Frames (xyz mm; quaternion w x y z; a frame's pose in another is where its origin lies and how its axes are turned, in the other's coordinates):
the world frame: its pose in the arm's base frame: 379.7 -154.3 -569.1 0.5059 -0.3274 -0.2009 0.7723
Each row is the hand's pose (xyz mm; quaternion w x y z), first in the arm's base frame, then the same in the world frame.
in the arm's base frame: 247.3 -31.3 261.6 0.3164 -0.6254 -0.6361 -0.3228
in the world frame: -102.7 -497.0 682.0 0.2433 -0.7689 0.3304 -0.4903
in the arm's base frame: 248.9 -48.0 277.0 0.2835 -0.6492 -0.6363 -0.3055
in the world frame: -123.0 -501.2 691.4 0.2479 -0.7884 0.3365 -0.4514
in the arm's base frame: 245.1 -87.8 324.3 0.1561 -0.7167 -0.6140 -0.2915
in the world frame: -172.7 -512.8 726.6 0.2119 -0.8443 0.3697 -0.3251
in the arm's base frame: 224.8 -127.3 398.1 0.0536 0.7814 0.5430 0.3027
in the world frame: -225.5 -530.9 792.2 0.1040 -0.8931 0.4171 -0.1325
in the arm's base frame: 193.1 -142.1 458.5 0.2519 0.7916 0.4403 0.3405
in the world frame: -248.6 -543.0 856.9 0.0428 0.8915 -0.4495 -0.0372
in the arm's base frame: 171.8 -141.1 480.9 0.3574 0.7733 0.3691 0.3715
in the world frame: -248.6 -544.0 887.8 0.1404 0.8680 -0.4603 -0.1226
